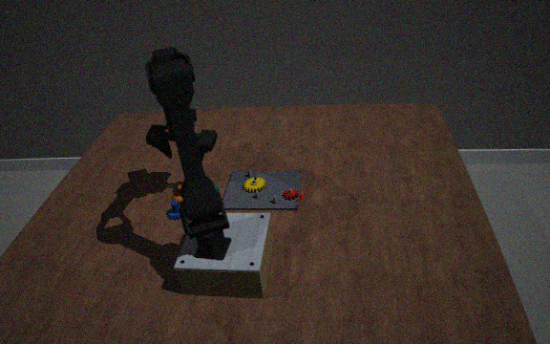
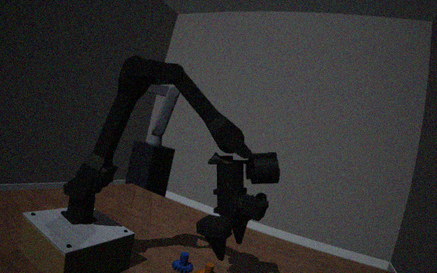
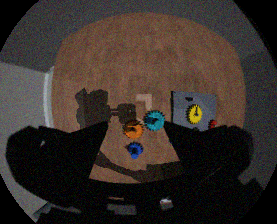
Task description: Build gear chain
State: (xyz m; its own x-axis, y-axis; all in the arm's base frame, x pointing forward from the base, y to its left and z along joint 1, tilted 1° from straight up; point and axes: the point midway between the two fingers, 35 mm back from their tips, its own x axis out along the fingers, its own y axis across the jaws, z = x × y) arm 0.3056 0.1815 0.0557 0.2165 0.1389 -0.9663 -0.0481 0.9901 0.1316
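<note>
My gripper tip is now 9 cm above the orange gear, 5 cm past it and 1 cm to the right of it. From my gripper tip the other things lie so: red gear (30 cm to the right, 9 cm below, 2 cm behind); then blue gear (12 cm behind, 9 cm below); then teal gear (9 cm below, 5 cm to the right, 1 cm behind).
</note>
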